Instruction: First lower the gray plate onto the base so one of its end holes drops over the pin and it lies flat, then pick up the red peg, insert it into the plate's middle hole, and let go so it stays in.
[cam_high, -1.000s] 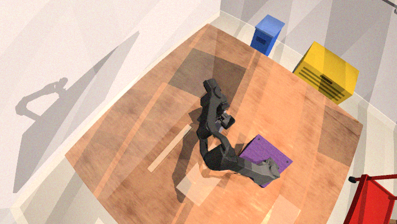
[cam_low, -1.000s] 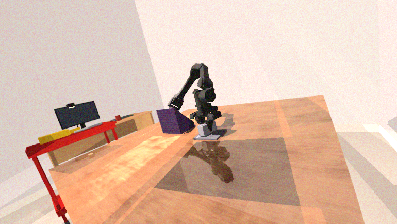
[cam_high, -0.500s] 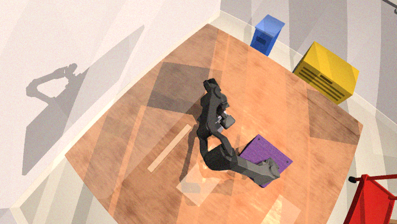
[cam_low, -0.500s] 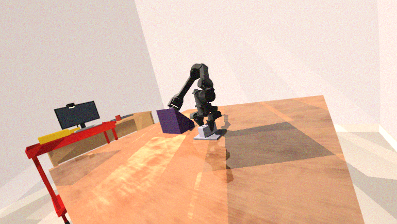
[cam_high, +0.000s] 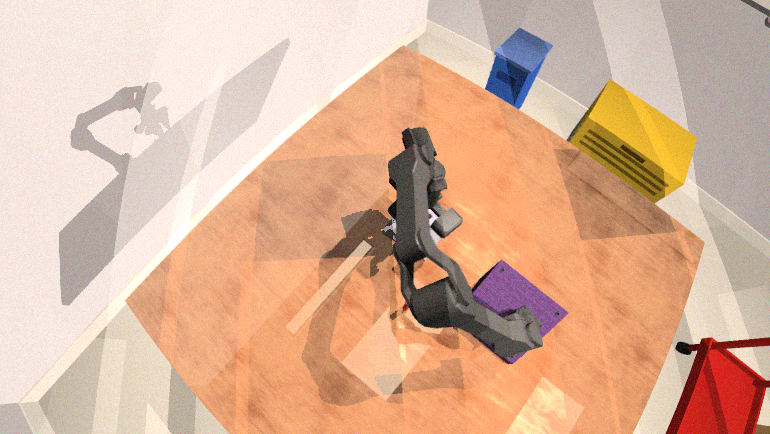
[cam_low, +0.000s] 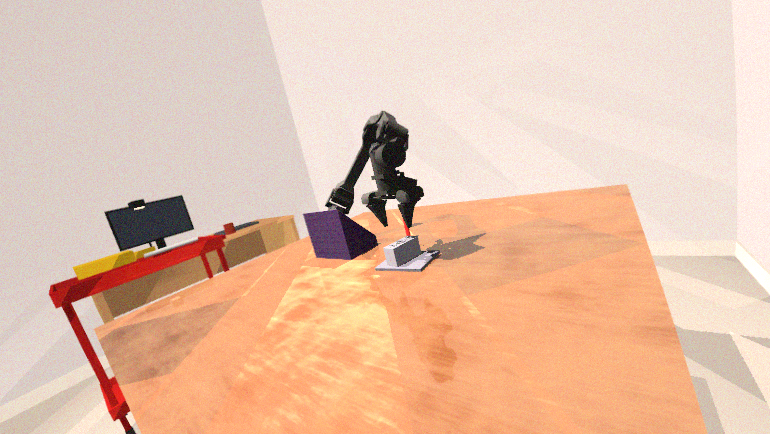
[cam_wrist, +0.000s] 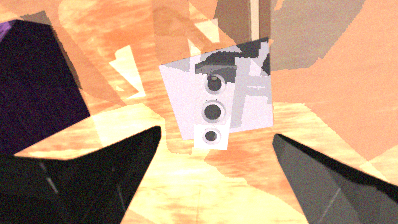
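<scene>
The gray plate is 50 mm below my gripper tip. Also, from my gripper tip: flat gray base (90 mm below, 20 mm to the left); red peg (160 mm to the left, 130 mm behind, 60 mm below).
</scene>
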